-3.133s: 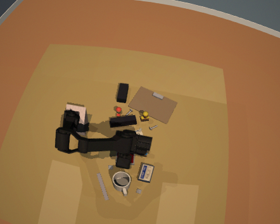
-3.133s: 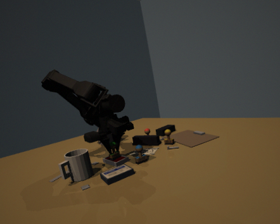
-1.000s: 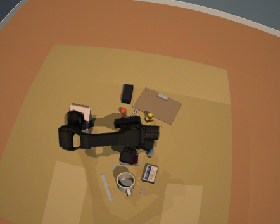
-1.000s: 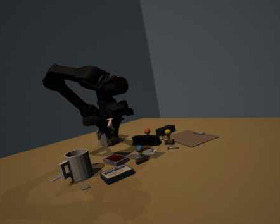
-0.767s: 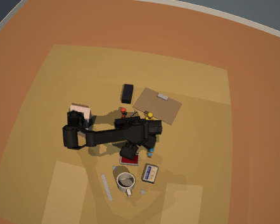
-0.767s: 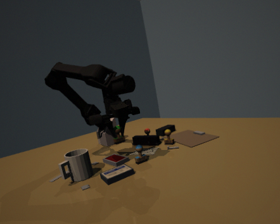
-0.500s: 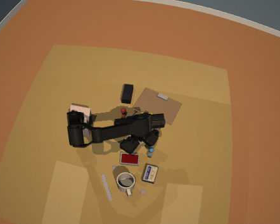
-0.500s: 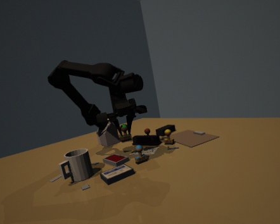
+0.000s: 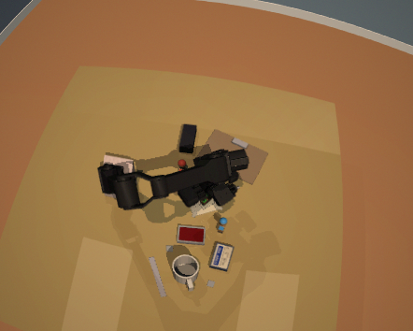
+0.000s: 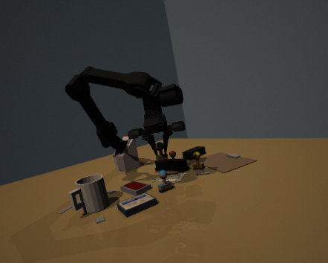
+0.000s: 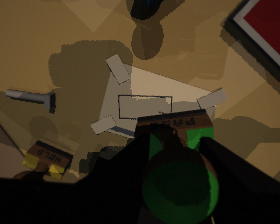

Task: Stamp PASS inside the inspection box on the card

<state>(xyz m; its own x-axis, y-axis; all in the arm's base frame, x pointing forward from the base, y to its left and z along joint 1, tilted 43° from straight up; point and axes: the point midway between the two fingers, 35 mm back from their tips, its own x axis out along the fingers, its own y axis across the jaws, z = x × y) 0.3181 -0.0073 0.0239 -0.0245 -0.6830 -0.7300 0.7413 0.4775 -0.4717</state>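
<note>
Now: the white card 90 mm below my gripper tip, 20 mm to the left of it and 10 mm behind it. From my gripper tip the other things lie so: blue-knobbed stamp 70 mm below, 60 mm to the right, 60 mm ahead; red ink pad 100 mm to the right, 90 mm below, 30 mm behind; green-knobbed stamp right at my gripper tip.
</note>
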